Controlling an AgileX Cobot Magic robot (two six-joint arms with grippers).
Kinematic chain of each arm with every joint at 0, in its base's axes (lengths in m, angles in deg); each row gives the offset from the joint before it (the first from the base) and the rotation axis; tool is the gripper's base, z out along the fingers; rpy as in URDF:
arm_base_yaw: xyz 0 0 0.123 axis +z
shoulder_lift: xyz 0 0 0 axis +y
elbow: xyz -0.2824 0 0.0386 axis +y
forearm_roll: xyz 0.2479 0 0.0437 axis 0.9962 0 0.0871
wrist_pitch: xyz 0 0 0 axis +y
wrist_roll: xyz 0.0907 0 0.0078 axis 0.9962 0 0.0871
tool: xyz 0 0 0 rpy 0 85 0
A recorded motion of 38 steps. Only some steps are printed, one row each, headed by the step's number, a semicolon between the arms.
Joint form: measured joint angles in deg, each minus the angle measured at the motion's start. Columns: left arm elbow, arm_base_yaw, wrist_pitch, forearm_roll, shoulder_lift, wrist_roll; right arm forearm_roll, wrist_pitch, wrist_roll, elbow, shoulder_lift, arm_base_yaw.
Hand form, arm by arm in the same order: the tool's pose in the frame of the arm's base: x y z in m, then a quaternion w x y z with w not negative. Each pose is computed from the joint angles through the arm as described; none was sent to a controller.
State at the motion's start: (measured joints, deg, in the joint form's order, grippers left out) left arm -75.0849 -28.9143 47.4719 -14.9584 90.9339 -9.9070; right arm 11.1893 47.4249 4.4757 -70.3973 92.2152 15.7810
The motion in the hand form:
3: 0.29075 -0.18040 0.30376 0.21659 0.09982 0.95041 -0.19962; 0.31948 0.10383 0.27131 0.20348 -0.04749 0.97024 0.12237
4: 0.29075 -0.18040 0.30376 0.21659 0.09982 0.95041 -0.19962; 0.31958 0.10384 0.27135 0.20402 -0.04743 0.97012 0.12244
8: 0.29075 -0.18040 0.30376 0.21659 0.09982 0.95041 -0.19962; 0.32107 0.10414 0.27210 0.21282 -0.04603 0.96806 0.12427
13: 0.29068 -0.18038 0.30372 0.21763 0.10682 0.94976 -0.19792; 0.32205 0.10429 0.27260 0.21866 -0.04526 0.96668 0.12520
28: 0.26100 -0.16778 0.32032 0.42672 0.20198 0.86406 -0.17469; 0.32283 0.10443 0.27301 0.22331 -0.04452 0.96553 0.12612
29: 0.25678 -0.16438 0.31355 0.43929 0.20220 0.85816 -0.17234; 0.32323 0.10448 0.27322 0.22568 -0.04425 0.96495 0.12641
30: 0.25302 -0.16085 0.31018 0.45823 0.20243 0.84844 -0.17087; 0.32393 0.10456 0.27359 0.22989 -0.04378 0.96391 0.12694
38: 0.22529 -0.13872 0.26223 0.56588 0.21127 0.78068 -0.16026; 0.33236 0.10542 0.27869 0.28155 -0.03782 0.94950 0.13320
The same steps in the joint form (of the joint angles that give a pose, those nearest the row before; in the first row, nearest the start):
3: 0.00 0.00 0.00 0.00 0.00 0.00; 0.00 0.00 0.00 0.00 0.00 0.00
4: 0.00 0.00 0.00 0.00 0.00 0.00; 0.00 -0.06 0.00 0.00 0.00 0.00
8: 0.00 0.00 0.00 0.00 0.00 0.00; 0.09 -1.13 0.00 0.00 0.00 0.00
13: 0.00 0.00 0.05 0.00 0.00 0.84; 0.12 -1.83 0.00 0.00 0.00 0.00
28: 13.53 -2.97 -25.14 7.32 -11.39 9.91; 0.17 -2.39 0.00 0.00 0.00 0.00
29: 16.52 -3.03 -28.52 7.93 -12.48 9.91; 0.16 -2.68 0.00 0.00 0.00 0.00
30: 19.09 -3.03 -32.19 8.71 -13.67 9.91; 0.17 -3.18 0.00 0.00 0.00 0.00
38: 39.13 -3.03 -61.42 11.05 -18.11 12.72; 0.16 -9.41 0.00 0.00 0.00 0.00

